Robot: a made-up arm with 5 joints. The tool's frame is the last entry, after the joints. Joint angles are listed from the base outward.
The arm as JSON. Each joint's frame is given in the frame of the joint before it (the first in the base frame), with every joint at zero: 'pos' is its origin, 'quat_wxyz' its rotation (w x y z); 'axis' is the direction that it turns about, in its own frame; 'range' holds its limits. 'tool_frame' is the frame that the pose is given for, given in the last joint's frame.
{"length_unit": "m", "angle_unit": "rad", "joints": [
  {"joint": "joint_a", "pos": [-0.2, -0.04, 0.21], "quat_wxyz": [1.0, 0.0, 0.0, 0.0], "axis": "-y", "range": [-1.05, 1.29]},
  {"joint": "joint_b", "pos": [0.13, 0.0, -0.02], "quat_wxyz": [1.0, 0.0, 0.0, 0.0], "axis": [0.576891, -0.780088, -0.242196], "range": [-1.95, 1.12]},
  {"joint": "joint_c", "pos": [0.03, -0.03, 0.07], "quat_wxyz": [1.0, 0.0, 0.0, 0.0], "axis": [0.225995, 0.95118, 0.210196], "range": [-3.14, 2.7]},
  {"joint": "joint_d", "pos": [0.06, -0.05, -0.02], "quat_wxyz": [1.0, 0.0, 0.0, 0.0], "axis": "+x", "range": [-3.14, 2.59]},
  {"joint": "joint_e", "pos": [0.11, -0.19, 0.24], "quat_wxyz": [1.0, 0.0, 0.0, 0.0], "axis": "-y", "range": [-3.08, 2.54]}
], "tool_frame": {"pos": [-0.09, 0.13, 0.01], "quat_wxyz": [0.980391, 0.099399, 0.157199, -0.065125]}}
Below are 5 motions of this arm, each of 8 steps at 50 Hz.
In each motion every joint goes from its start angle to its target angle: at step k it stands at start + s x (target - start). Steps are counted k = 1, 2, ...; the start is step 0. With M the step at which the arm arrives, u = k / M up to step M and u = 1 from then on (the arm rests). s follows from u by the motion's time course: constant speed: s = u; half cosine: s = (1 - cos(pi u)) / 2; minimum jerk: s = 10 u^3 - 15 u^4 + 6 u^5.
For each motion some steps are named. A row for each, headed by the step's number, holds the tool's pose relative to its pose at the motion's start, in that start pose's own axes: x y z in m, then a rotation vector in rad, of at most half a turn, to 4 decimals.
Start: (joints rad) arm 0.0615 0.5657 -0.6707 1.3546 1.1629
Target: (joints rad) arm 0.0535 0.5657 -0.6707 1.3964 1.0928
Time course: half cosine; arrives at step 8
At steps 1, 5, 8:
1: -0.0001 -0.0003 0.0003 0.0005 0.0025 -0.0018
5: -0.0020 -0.0047 0.0047 0.0100 0.0449 -0.0332
8: -0.0029 -0.0068 0.0068 0.0148 0.0650 -0.0478

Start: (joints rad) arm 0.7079 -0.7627 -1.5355 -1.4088 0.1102
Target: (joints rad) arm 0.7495 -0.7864 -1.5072 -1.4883 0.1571
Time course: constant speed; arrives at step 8
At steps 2, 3, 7, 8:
2: 0.0005 0.0042 -0.0010 -0.0202 -0.0166 0.0004
3: 0.0007 0.0063 -0.0016 -0.0303 -0.0250 0.0007
7: 0.0017 0.0144 -0.0040 -0.0710 -0.0581 0.0023
8: 0.0020 0.0164 -0.0047 -0.0812 -0.0663 0.0029

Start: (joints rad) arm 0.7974 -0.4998 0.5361 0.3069 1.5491
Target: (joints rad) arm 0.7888 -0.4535 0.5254 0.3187 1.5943
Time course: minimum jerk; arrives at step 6
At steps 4, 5, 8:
4: 0.0010 -0.0031 0.0016 0.0284 -0.0656 -0.0062
5: 0.0012 -0.0037 0.0019 0.0346 -0.0801 -0.0077
8: 0.0013 -0.0039 0.0020 0.0358 -0.0831 -0.0080

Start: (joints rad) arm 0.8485 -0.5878 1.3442 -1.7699 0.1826
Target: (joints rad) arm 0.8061 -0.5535 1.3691 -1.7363 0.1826
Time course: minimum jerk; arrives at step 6
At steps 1, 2, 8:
1: 0.0001 -0.0003 0.0000 0.0015 -0.0008 0.0015
2: 0.0004 -0.0017 0.0000 0.0089 -0.0045 0.0090
8: 0.0021 -0.0081 -0.0002 0.0422 -0.0210 0.0433

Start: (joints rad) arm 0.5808 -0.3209 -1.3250 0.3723 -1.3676
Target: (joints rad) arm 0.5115 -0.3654 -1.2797 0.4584 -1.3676
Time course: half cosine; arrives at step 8
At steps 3, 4, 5, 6, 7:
3: 0.0129 -0.0042 0.0157 -0.0146 0.0502 0.0223
4: 0.0214 -0.0067 0.0252 -0.0231 0.0814 0.0361
5: 0.0303 -0.0091 0.0345 -0.0311 0.1128 0.0500
6: 0.0381 -0.0111 0.0422 -0.0375 0.1394 0.0617
7: 0.0435 -0.0124 0.0472 -0.0416 0.1573 0.0696

